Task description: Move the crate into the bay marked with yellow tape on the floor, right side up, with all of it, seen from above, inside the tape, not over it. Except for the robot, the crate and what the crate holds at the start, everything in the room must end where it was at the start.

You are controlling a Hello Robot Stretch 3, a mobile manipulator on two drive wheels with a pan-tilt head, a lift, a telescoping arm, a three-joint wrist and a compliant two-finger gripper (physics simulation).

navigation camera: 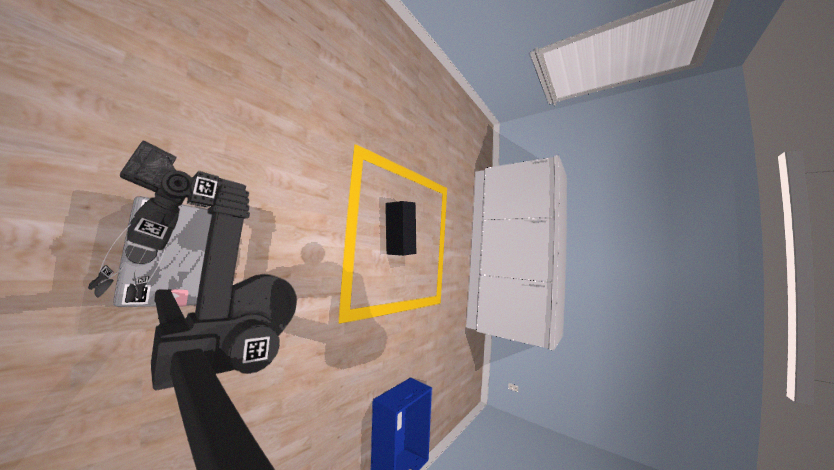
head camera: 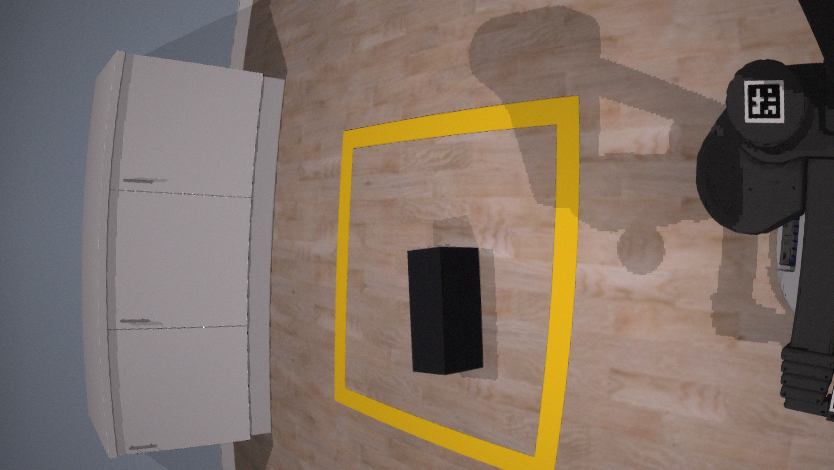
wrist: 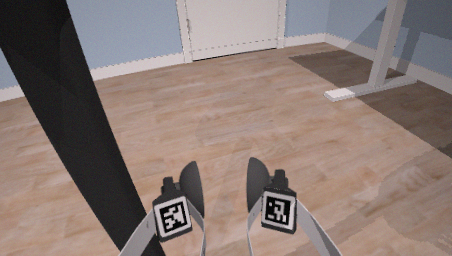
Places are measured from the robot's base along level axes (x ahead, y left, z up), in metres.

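Pixels of known places: gripper, between the fingertips: [navigation camera: 113, 298] [wrist: 224, 178]; robot's base, origin of its link: [navigation camera: 143, 249].
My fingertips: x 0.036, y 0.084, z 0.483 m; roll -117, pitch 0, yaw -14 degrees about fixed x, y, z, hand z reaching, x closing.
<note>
For each thing: its top centre in the pictures, then the offset to it from my fingertips. "pt": a spot on its surface instead.
- blue crate, centre of its top: [navigation camera: 413, 439] 1.485 m back, 1.092 m left, 0.262 m down
- bay's yellow tape, a spot on its surface: [head camera: 564, 280] pt 0.925 m back, 0.247 m right, 0.482 m down
- black box, centre of its top: [head camera: 425, 312] [navigation camera: 409, 228] 1.283 m back, 0.382 m right, 0.322 m down
- white table leg, a spot on its surface: [wrist: 386, 47] pt 1.128 m ahead, 0.789 m left, 0.221 m down
The blue crate [navigation camera: 382, 434] stands on the floor, open side up, at the bottom of the navigation view, partly cut off by the frame edge. A small white patch shows inside its opening; I cannot tell what it is. The crate does not show in the head or wrist view. The bay's yellow tape [head camera: 564, 280] [navigation camera: 350, 245] forms a four-sided outline on the floor. The crate is outside it, apart from the tape. My gripper [wrist: 224, 178] [navigation camera: 118, 286] is open and empty, folded in over the robot's base, far from the crate.
A black box [head camera: 444, 309] [navigation camera: 400, 228] stands on the floor inside the tape. A white cabinet [head camera: 186, 251] [navigation camera: 516, 248] stands against the wall beyond the bay. A door [wrist: 230, 25] and a white table leg [wrist: 386, 47] show in the wrist view.
</note>
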